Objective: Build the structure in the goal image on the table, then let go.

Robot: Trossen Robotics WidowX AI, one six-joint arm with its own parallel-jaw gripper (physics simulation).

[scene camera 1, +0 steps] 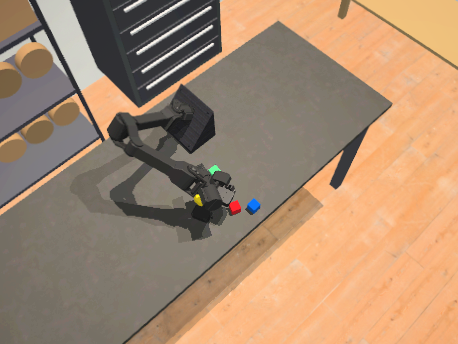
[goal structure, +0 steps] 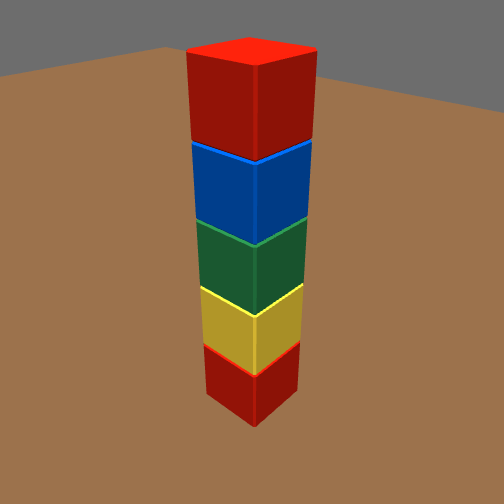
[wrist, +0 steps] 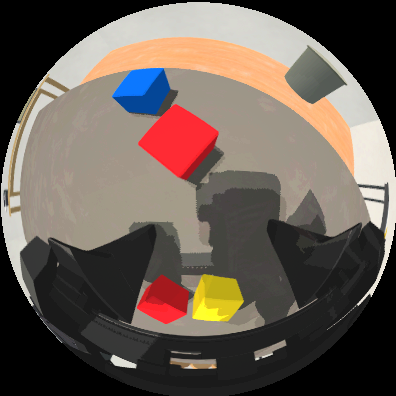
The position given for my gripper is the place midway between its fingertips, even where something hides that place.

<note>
I see my gripper [scene camera 1: 217,207], a blue cube [wrist: 142,90], a yellow cube [wrist: 216,298], a red cube [wrist: 179,140] and a red cube [wrist: 164,300].
My gripper also shows in the wrist view [wrist: 213,228].
</note>
